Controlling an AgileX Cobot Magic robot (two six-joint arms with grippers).
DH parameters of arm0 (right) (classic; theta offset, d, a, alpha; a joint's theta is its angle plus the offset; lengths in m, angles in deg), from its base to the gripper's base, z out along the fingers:
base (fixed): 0 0 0 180
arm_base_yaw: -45.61 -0.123 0 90
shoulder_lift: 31.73 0 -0.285 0
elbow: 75.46 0 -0.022 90
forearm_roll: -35 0.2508 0 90
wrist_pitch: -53.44 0 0.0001 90
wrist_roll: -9.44 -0.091 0 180
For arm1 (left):
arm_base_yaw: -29.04 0.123 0 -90
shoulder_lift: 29.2 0 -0.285 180
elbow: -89.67 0 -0.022 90
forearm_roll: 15.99 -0.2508 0 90
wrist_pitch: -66.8 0 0.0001 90
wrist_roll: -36.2 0.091 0 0
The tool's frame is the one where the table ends.
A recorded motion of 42 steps. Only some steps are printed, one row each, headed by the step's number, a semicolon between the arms.
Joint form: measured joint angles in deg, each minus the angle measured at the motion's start. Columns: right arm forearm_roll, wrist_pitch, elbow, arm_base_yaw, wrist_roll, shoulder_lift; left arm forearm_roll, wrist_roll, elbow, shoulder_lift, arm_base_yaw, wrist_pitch.
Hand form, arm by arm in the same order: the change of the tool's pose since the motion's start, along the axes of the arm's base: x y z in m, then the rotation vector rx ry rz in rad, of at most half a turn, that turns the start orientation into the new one. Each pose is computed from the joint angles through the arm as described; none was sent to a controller.
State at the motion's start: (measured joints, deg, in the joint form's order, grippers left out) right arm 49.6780 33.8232 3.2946 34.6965 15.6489 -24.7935; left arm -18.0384 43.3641 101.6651 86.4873 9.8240 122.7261
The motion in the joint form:
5: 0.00 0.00 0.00 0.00 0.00 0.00; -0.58 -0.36 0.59 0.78 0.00 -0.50
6: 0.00 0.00 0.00 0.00 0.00 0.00; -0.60 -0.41 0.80 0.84 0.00 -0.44
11: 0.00 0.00 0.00 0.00 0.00 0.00; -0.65 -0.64 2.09 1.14 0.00 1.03
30: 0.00 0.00 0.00 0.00 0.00 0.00; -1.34 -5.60 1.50 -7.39 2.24 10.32
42: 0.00 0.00 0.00 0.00 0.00 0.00; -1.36 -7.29 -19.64 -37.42 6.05 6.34
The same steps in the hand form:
5: 0.0000 0.0000 0.0000 0.0000 0.0000 0.0000; 0.0039 -0.0006 -0.0023 0.0053 -0.0078 0.0031
6: 0.0000 0.0000 0.0000 0.0000 0.0000 0.0000; 0.0043 -0.0007 -0.0018 0.0048 -0.0093 0.0039
11: 0.0000 0.0000 0.0000 0.0000 0.0000 0.0000; 0.0056 -0.0010 0.0016 0.0072 -0.0015 0.0086
30: 0.0000 0.0000 0.0000 0.0000 0.0000 0.0000; -0.0264 0.0269 0.0520 -0.0017 0.0223 0.1357
42: 0.0000 0.0000 0.0000 0.0000 0.0000 0.0000; -0.1491 0.0808 0.1081 -0.0880 -0.1880 0.2228

